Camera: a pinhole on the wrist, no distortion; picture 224 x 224 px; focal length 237.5 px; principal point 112.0 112.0 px. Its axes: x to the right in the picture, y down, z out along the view. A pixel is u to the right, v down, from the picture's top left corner.
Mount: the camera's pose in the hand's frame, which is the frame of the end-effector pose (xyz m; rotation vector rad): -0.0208 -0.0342 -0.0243 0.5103 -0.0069 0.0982
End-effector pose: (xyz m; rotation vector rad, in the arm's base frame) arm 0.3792 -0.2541 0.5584 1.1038 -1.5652 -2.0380
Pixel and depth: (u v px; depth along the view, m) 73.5 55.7 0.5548
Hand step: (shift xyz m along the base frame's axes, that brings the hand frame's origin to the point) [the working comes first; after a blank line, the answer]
In the camera's frame: -0.0899 -0.1315 0.5548

-0.1597 0.4603 -0.3277
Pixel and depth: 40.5 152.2 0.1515
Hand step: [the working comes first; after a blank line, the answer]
In the camera's frame: -0.0456 0.0256 0.1515

-0.0304 0.1528 -0.0483
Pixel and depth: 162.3 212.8 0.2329
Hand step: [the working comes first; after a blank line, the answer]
In the camera's frame: 0.0493 0.0988 0.2329

-0.1751 0.1541 -0.0412
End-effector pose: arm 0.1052 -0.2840 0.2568 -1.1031 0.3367 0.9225
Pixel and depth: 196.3 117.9 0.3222
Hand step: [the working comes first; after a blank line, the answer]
In the camera's frame: 0.1144 0.0080 0.3222

0.1420 0.2520 0.1615
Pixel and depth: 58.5 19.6 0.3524
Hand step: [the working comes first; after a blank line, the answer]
In the camera's frame: -0.0794 -0.1371 0.3524

0.1680 0.1023 0.3523
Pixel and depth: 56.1 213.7 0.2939
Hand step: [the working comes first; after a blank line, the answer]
In the camera's frame: -0.0692 0.1259 0.2939

-0.0568 0.1986 0.2389
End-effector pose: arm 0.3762 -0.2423 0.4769 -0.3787 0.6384 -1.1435
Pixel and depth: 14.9 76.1 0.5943
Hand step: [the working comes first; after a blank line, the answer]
In the camera's frame: -0.2430 -0.0898 0.5943

-0.0847 0.0458 0.6530
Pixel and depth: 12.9 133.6 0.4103
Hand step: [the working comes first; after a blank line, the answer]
In the camera's frame: -0.1712 0.0373 0.4103

0.0166 0.0765 0.4434
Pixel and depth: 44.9 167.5 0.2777
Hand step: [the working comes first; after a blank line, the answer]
In the camera's frame: -0.0785 0.0649 0.2777

0.0457 0.0368 0.2868
